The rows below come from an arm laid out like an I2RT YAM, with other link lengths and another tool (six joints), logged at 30 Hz.
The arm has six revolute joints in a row. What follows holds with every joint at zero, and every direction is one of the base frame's.
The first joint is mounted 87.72 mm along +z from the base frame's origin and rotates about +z.
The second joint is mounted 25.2 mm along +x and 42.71 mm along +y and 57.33 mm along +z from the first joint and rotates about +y.
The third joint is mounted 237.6 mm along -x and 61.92 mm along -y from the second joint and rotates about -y.
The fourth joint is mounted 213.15 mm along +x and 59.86 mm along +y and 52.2 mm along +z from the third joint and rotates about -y.
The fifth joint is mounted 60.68 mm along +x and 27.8 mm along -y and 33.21 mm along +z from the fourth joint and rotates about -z.
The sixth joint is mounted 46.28 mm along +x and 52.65 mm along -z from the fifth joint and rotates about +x.
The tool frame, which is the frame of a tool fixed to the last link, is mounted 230 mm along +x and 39 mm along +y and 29 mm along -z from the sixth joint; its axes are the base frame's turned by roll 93.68, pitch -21.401 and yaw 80.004 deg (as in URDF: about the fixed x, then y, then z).
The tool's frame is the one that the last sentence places.
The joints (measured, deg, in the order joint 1, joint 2, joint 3, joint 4, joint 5, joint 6), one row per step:
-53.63, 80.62, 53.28, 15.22, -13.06, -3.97
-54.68, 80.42, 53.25, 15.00, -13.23, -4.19
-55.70, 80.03, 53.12, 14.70, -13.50, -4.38
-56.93, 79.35, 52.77, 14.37, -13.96, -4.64
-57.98, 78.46, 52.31, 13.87, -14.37, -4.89
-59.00, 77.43, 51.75, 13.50, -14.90, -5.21
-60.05, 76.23, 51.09, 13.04, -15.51, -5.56
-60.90, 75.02, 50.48, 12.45, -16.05, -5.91
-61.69, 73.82, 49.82, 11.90, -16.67, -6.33
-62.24, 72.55, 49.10, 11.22, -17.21, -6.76
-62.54, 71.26, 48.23, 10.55, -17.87, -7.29
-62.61, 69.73, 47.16, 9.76, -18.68, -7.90
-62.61, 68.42, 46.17, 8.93, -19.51, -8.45
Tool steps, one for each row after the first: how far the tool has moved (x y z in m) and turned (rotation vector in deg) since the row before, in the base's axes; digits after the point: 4 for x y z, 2 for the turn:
-0.0064, -0.0058, 0.0001, -0.10, 0.14, -0.84
-0.0064, -0.0045, 0.0005, -0.07, 0.10, -0.72
-0.0078, -0.0042, 0.0007, -0.13, 0.09, -0.73
-0.0073, -0.0023, 0.0005, -0.07, 0.13, -0.60
-0.0068, -0.0013, 0.0014, -0.25, 0.07, -0.44
-0.0071, -0.0005, 0.0013, -0.25, 0.09, -0.38
-0.0060, 0.0007, 0.0011, -0.20, 0.14, -0.25
-0.0054, 0.0015, 0.0006, -0.22, 0.18, -0.10
-0.0043, 0.0031, -0.0002, -0.13, 0.26, 0.06
-0.0026, 0.0054, -0.0014, -0.08, 0.35, 0.45
-0.0013, 0.0082, -0.0021, -0.06, 0.41, 0.85
-0.0006, 0.0083, -0.0033, 0.15, 0.43, 0.93

